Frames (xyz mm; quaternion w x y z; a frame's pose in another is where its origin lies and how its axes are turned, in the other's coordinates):
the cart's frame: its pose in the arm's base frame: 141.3 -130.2 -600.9 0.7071 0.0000 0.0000 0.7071
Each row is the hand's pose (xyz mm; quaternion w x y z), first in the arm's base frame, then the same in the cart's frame.
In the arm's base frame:
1: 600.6 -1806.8 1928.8 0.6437 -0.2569 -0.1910 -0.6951
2: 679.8 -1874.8 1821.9 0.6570 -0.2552 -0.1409 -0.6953
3: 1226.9 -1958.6 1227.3 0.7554 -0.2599 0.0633 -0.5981
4: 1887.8 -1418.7 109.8 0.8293 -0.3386 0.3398 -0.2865
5: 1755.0 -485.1 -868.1 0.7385 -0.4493 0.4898 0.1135
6: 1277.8 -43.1 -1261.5 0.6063 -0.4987 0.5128 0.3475
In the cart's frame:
1: -1676.6 -459.3 2529.7 0.0363 0.3167 -0.0466 0.9467
2: -1744.6 -538.5 2422.8 0.0271 0.2801 -0.0808 0.9562
3: -1828.4 -1085.6 1828.2 0.1112 -0.1390 0.2285 -0.9571
4: -1288.5 -1746.5 710.7 0.3838 0.0008 0.4797 -0.7890
5: -354.9 -1613.7 -267.2 0.6024 0.0286 0.6640 -0.4419
6: 87.1 -1136.5 -660.6 0.6744 0.0100 0.7152 -0.1830

